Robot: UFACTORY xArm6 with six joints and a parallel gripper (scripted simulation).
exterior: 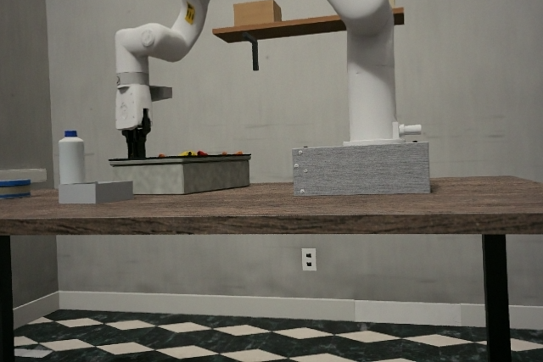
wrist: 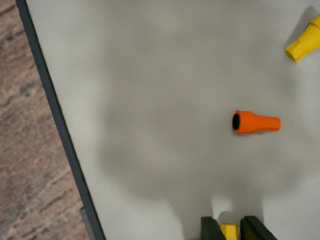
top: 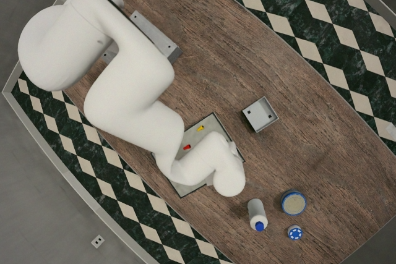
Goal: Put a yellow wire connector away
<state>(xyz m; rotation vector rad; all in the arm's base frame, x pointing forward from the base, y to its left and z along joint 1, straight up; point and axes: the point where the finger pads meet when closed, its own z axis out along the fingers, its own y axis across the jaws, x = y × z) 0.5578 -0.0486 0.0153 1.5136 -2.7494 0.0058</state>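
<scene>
Now: hand 7 cm past the tool case, 11 cm to the left of it and 4 cm above it. Also, from my hand: red connector 13 cm behind, 10 cm to the right, 1 cm below; yellow wire connector 14 cm behind, 1 cm to the right, 1 cm below.
</scene>
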